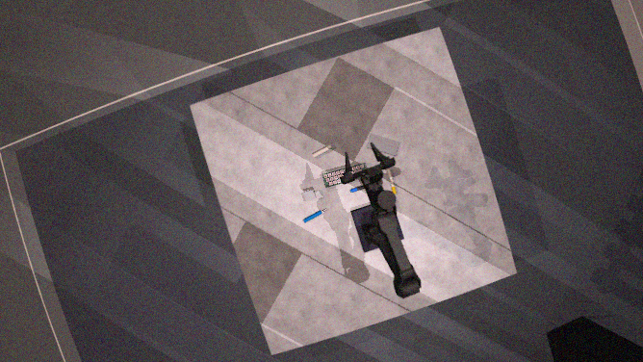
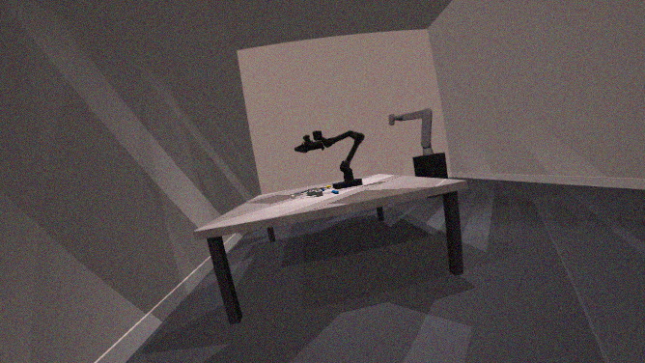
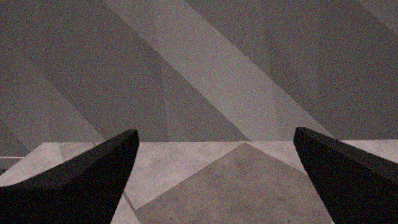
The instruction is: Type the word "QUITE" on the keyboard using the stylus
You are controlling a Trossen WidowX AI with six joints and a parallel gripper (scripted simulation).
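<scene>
The blue stylus lies 20 cm behind my gripper tip, 22 cm to the left of it and 33 cm below it. The rest, counted from my gripper tip: small grey block: 11 cm behind, 23 cm to the left, 33 cm below; pale cylinder: 7 cm ahead, 11 cm to the left, 33 cm below; grey pad: 18 cm to the right, 34 cm below.
</scene>
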